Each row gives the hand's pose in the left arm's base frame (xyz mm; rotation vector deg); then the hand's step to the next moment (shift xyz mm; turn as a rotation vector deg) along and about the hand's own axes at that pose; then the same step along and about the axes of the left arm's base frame.
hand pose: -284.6 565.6 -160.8 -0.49 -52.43 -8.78
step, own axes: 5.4 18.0 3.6 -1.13 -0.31 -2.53
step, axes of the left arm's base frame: 2.8 17.4 7.5 1.28 -0.35 -2.46
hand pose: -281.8 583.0 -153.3 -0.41 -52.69 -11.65
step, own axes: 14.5 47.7 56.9 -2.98 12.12 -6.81
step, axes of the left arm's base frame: -27.9 49.6 49.9 5.77 11.77 -5.51
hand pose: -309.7 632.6 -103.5 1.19 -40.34 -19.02
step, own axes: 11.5 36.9 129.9 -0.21 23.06 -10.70
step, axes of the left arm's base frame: -63.9 43.4 111.3 13.42 20.92 -5.32
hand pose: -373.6 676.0 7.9 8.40 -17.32 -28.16
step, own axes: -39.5 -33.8 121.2 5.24 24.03 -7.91
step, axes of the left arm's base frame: -86.8 -18.3 97.6 17.53 18.94 -1.12
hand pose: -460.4 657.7 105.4 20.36 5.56 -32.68
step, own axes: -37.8 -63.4 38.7 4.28 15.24 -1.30
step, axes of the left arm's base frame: -66.5 -44.1 24.1 11.89 10.20 2.59
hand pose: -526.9 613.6 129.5 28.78 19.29 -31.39
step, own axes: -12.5 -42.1 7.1 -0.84 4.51 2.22
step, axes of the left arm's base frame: -32.8 -29.8 -3.9 2.27 2.49 3.83
